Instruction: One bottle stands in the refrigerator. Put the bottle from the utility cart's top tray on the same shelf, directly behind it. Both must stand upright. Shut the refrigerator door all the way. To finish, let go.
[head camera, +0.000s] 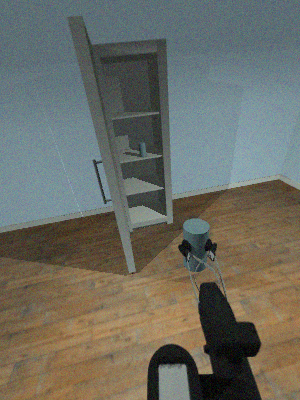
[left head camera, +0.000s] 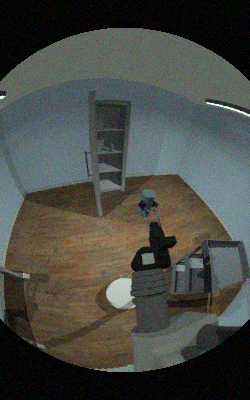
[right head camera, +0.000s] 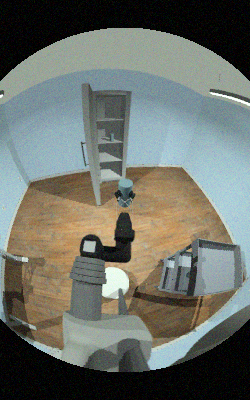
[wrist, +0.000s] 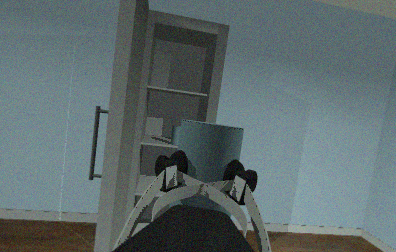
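Note:
A blue-grey bottle (head camera: 196, 230) (left head camera: 148, 194) (right head camera: 125, 186) (wrist: 212, 145) is upright in my gripper (head camera: 198, 248) (left head camera: 148, 206) (right head camera: 125, 196) (wrist: 206, 169), which is shut on it in front of the refrigerator (head camera: 164, 130) (left head camera: 126, 145) (right head camera: 126, 135) (wrist: 220, 75), apart from it. A second small bottle (head camera: 142, 149) (left head camera: 112, 147) (right head camera: 112, 137) stands upright on the second shelf from the top; in the wrist view the held bottle mostly hides it. The refrigerator door (head camera: 104, 145) (left head camera: 95, 160) (right head camera: 92, 150) (wrist: 117, 125) stands wide open on the left, its handle facing left.
The utility cart (left head camera: 227, 265) (right head camera: 217, 267) stands at the right, beside my arm. A white round disc (left head camera: 119, 293) (right head camera: 114, 283) lies low near the arm's base. A pale-edged piece of furniture (left head camera: 17, 275) (right head camera: 15, 257) stands at the far left. A pale box-like shape (head camera: 121, 143) shows left of the shelf bottle.

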